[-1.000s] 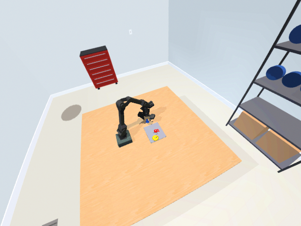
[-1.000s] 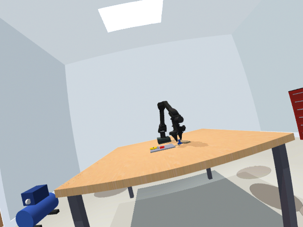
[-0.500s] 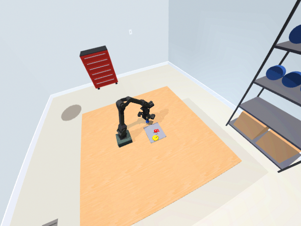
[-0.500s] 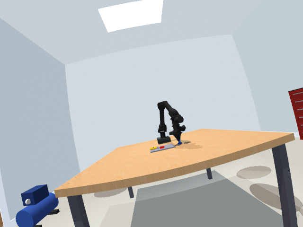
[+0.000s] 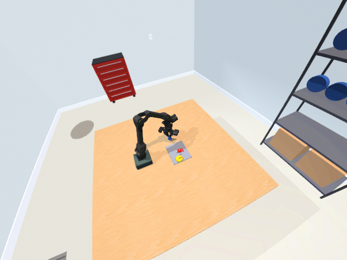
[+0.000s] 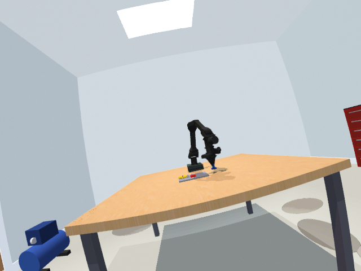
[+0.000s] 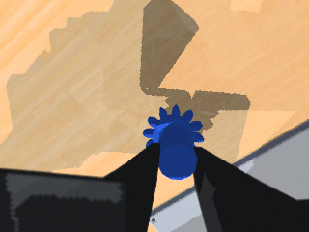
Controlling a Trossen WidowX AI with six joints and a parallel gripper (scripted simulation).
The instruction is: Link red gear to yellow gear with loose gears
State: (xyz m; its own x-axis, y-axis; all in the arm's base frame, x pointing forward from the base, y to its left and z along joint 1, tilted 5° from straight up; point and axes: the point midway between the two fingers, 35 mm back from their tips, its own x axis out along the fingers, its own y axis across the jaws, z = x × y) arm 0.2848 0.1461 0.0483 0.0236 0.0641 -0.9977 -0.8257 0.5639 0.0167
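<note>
Right now my gripper tip is 160 mm to the left of the red gear, 50 mm short of it and 30 mm above it. The rest, counted from my gripper tip: yellow gear 240 mm to the right, 30 mm below, 20 mm ahead; then blue gear 10 mm below; then red arrow 160 mm to the right, 80 mm ahead, 40 mm below.
</note>
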